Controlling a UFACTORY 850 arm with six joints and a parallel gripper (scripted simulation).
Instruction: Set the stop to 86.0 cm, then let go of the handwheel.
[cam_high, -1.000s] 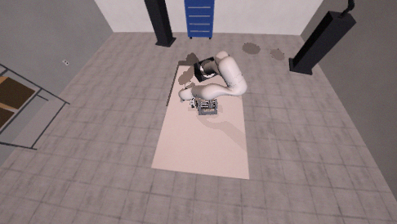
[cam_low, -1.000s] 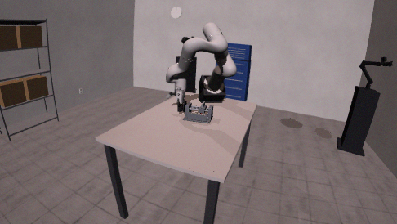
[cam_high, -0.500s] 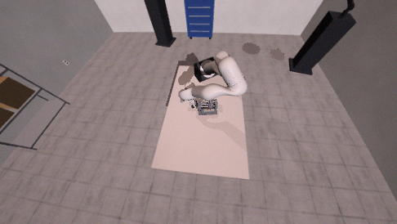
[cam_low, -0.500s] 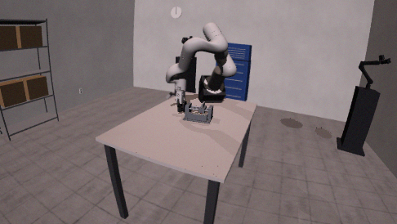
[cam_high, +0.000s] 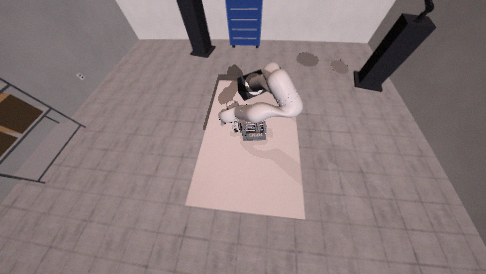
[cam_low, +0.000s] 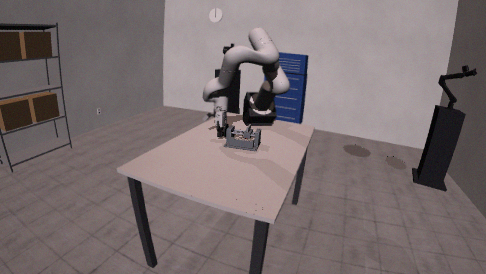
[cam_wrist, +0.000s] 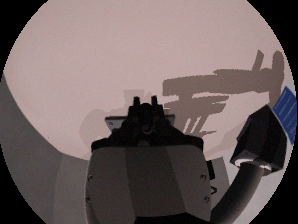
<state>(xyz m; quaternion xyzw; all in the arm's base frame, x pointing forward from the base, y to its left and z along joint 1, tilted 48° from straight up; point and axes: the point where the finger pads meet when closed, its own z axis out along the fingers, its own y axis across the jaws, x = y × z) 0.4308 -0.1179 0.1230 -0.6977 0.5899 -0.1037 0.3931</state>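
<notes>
Now: the thin dark lever 1 cm to the left of my hand.
</notes>
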